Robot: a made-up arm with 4 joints. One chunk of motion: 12 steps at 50 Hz.
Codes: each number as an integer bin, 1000 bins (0 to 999) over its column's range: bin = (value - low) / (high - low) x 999, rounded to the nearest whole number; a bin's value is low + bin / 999 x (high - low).
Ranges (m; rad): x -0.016..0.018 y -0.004..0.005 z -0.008..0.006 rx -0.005..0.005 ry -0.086..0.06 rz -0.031..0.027
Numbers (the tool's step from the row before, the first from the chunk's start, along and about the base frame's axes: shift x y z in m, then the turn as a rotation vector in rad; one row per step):
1: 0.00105 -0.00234 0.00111 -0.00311 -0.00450 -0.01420
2: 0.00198 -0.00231 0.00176 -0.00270 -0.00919 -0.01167
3: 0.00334 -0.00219 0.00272 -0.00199 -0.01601 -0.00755
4: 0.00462 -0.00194 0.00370 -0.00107 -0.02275 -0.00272
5: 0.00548 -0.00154 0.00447 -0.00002 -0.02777 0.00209
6: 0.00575 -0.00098 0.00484 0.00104 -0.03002 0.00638
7: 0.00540 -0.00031 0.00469 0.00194 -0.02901 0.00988
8: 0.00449 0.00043 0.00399 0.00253 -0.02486 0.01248
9: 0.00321 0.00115 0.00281 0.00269 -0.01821 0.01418
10: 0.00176 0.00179 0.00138 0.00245 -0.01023 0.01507
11: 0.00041 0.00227 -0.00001 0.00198 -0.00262 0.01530
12: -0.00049 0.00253 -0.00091 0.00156 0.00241 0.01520
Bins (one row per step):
1: 501 184 650 189 558 289
2: 528 188 696 230 526 333
3: 568 201 765 301 479 404
4: 606 229 835 393 433 487
5: 631 273 890 498 398 570
6: 639 335 916 603 383 644
7: 629 410 906 693 390 704
8: 602 492 856 752 418 749
9: 564 572 771 768 464 778
10: 522 643 669 744 518 794
11: 482 696 570 697 571 797
12: 456 725 506 655 605 796

